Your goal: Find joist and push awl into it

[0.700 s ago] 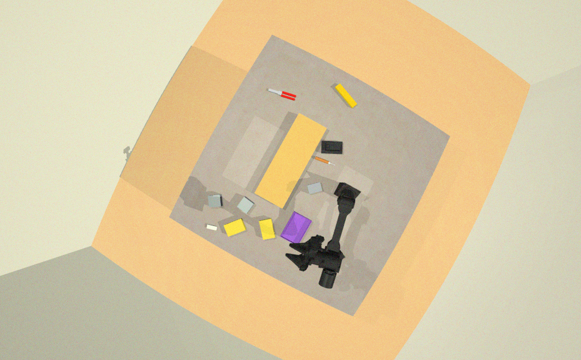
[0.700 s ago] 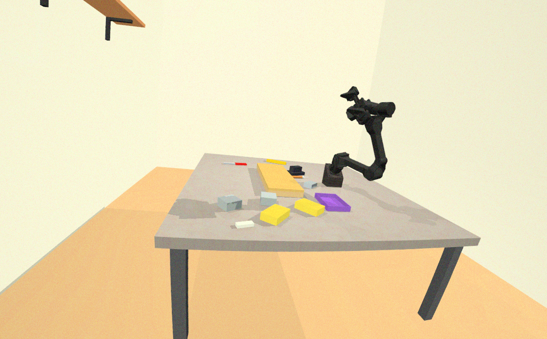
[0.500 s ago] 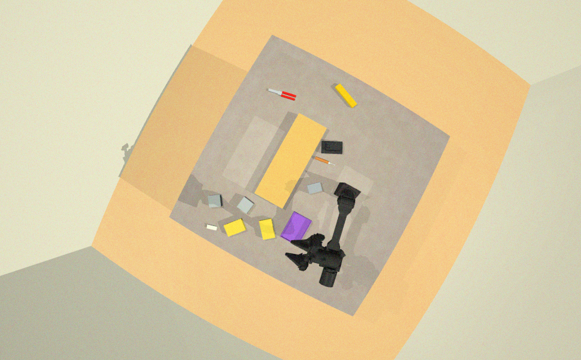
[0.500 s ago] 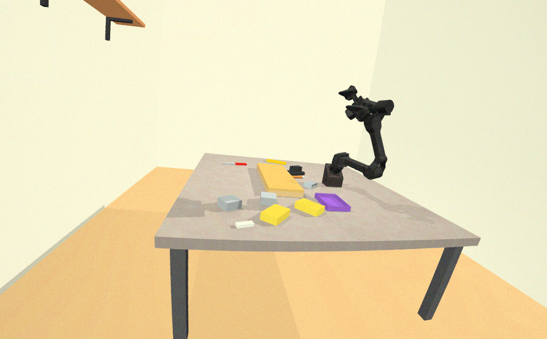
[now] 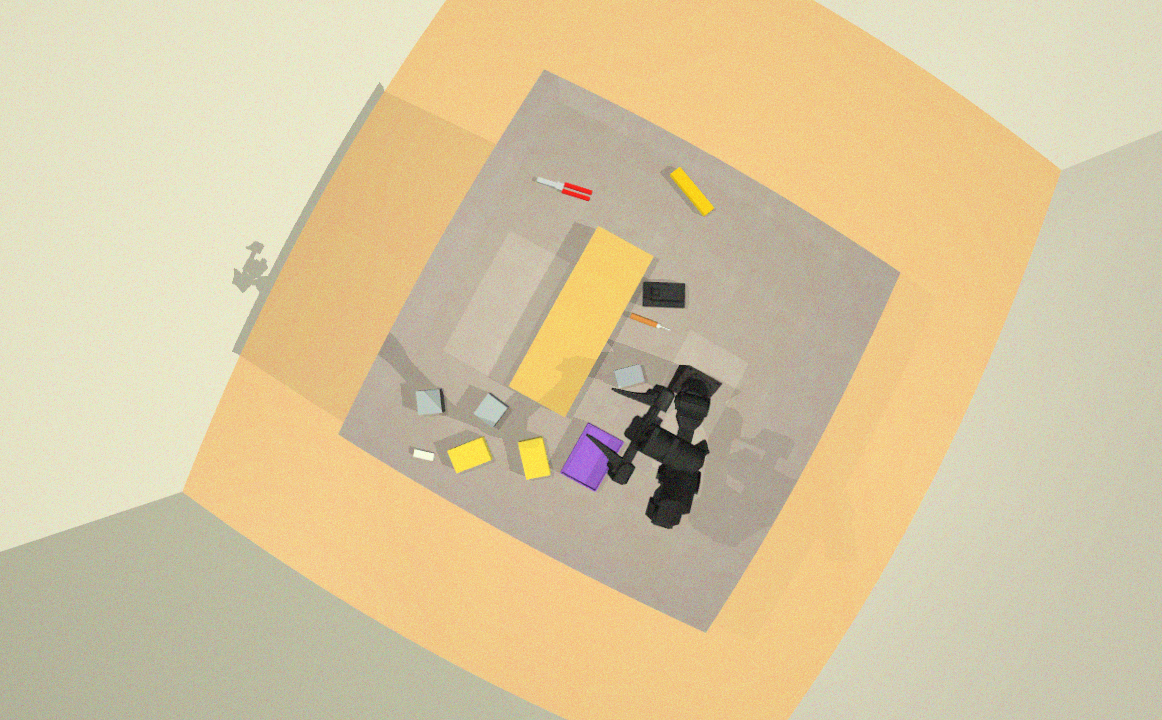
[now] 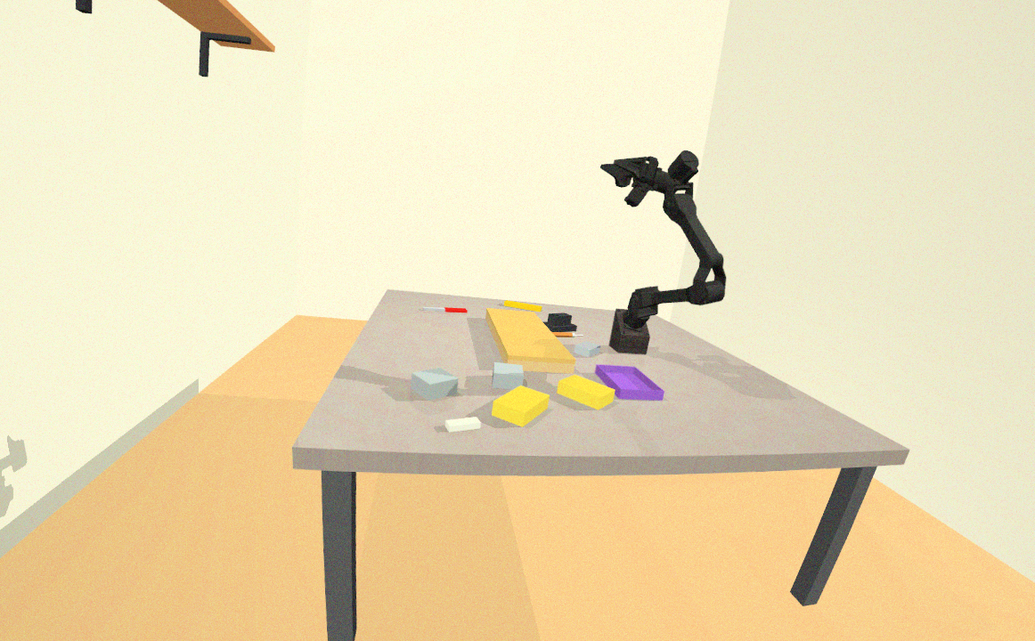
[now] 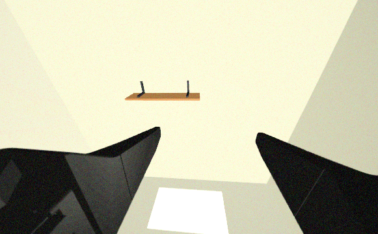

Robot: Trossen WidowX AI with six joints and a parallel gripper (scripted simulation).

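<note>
Now: the stud finder 2 cm ahead of my gripper tip, 34 cm to the right of it and 51 cm below it. The rest, counted from my gripper tip: awl 3 cm behind, 26 cm to the right, 54 cm below; then purple tray 11 cm behind, 15 cm to the left, 54 cm below; then white piece 28 cm ahead, 45 cm to the left, 54 cm below.
</note>
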